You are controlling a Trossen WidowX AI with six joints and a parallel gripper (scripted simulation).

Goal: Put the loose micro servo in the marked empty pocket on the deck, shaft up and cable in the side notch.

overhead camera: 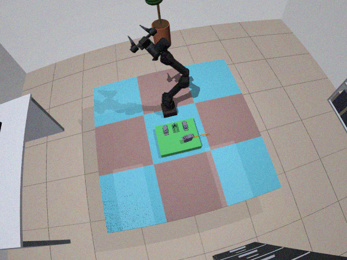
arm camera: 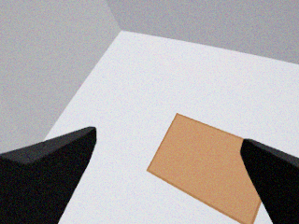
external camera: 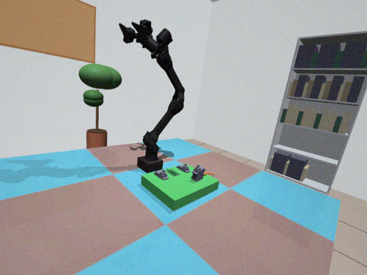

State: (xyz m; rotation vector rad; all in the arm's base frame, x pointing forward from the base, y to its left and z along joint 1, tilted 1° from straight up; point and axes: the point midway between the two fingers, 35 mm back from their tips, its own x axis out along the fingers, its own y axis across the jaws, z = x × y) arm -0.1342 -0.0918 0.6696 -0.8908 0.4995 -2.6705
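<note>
Right now the green deck is 72 cm below my gripper tip, 45 cm ahead of it and 5 cm to the left of it.
</note>
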